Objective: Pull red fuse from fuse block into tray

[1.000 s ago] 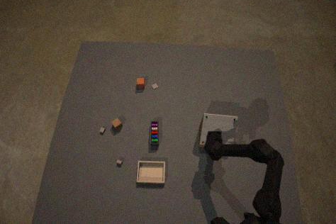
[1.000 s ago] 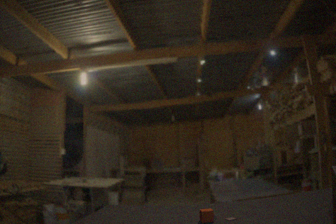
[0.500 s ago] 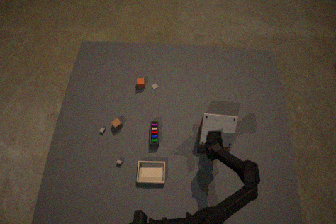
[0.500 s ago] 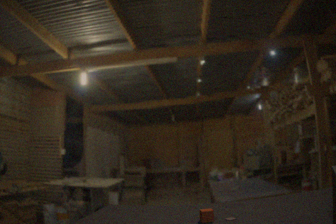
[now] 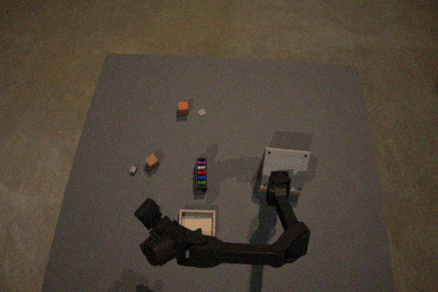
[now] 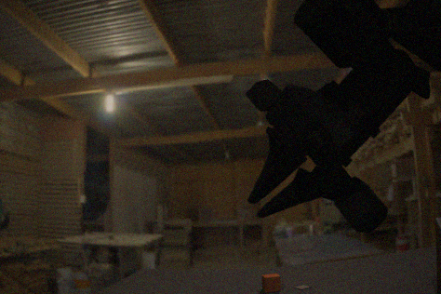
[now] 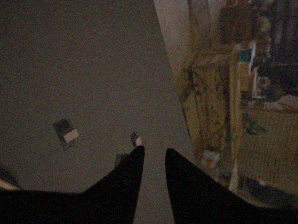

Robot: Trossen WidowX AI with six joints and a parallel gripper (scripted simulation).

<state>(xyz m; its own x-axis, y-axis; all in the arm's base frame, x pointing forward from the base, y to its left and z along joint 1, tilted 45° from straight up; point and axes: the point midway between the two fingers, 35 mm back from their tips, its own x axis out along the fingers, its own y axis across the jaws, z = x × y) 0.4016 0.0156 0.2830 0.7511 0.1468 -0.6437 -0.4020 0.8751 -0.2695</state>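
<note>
My gripper tip is 140 mm past the red fuse, 230 mm to the left of it and 200 mm above it. From my gripper tip the other things lie so: tan cube (60 mm ahead, 270 mm to the right, 210 mm below); orange cube (40 mm behind, 530 mm to the right, 210 mm below); shallow white tray (140 mm behind, 30 mm to the right, 230 mm below).
</note>
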